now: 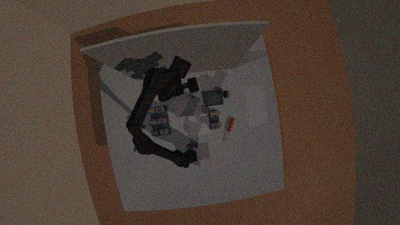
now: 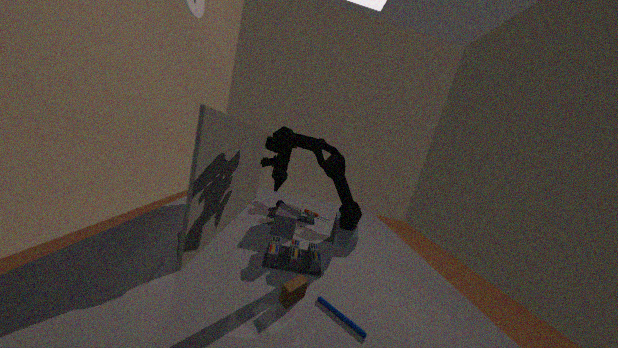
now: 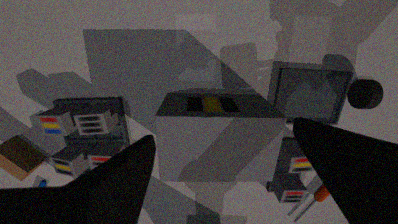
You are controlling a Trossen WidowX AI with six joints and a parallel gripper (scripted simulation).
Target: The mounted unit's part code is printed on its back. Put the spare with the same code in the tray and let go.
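My gripper tip is now 24 cm to the right of the dark spare, 15 cm above it and 14 cm past it. Also, from my gripper tip: black puck (27 cm to the right, 17 cm below, 2 cm behind); white wall panel (17 cm ahead, 3 cm above, 2 cm to the right); brown block (36 cm to the left, 17 cm below, 15 cm behind).
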